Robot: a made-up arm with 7 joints. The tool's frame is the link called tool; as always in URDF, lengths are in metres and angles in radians.
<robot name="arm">
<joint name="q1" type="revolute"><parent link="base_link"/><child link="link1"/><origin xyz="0.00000 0.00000 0.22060" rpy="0.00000 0.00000 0.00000"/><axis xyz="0 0 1"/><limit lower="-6.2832" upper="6.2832"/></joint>
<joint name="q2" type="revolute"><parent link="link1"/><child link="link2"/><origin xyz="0.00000 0.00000 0.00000" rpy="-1.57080 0.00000 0.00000"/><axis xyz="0 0 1"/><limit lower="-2.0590" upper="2.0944"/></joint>
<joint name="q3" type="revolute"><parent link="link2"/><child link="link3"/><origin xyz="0.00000 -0.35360 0.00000" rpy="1.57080 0.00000 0.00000"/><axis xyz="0 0 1"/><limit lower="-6.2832" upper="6.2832"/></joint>
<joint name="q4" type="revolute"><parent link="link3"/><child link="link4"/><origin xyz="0.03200 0.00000 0.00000" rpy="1.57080 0.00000 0.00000"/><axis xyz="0 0 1"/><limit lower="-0.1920" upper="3.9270"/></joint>
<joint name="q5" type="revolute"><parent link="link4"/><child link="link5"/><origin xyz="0.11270 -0.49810 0.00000" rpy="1.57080 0.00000 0.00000"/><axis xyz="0 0 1"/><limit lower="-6.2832" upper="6.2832"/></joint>
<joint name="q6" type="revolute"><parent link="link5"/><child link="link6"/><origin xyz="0.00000 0.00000 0.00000" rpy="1.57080 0.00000 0.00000"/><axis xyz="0 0 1"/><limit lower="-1.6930" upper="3.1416"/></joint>
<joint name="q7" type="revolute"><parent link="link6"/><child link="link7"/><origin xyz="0.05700 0.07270 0.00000" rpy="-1.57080 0.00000 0.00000"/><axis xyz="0 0 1"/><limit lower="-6.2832" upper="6.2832"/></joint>
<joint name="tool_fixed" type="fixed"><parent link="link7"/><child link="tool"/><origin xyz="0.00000 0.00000 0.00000" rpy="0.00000 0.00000 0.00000"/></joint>
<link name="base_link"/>
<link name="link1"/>
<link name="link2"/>
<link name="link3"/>
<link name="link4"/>
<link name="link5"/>
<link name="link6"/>
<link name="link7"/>
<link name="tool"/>
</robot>
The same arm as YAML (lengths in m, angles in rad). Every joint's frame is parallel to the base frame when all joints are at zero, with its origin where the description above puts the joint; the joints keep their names.
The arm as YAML. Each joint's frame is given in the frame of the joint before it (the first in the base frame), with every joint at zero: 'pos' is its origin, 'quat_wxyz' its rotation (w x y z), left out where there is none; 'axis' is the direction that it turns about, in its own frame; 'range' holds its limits. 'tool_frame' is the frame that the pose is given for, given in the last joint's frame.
length_unit: m
angle_unit: rad
joints:
  - joint: q1
    pos: [0.0, 0.0, 0.2206]
    axis: [0.0, 0.0, 1.0]
    range: [-6.2832, 6.2832]
  - joint: q2
    pos: [0.0, 0.0, 0.0]
    axis: [0.0, 1.0, 0.0]
    range: [-2.059, 2.0944]
  - joint: q3
    pos: [0.0, 0.0, 0.3536]
    axis: [0.0, 0.0, 1.0]
    range: [-6.2832, 6.2832]
  - joint: q4
    pos: [0.032, 0.0, 0.0]
    axis: [0.0, -1.0, 0.0]
    range: [-0.192, 3.927]
  - joint: q5
    pos: [0.1127, 0.0, -0.4981]
    axis: [0.0, 0.0, -1.0]
    range: [-6.2832, 6.2832]
  - joint: q6
    pos: [0.0, 0.0, 0.0]
    axis: [0.0, 1.0, 0.0]
    range: [-1.693, 3.1416]
  - joint: q7
    pos: [0.057, 0.0, -0.0727]
    axis: [0.0, 0.0, -1.0]
    range: [-6.2832, 6.2832]
tool_frame:
  pos: [0.0, 0.0, 0.0]
  quat_wxyz: [0.000004, -0.999995, 0.0, 0.0]

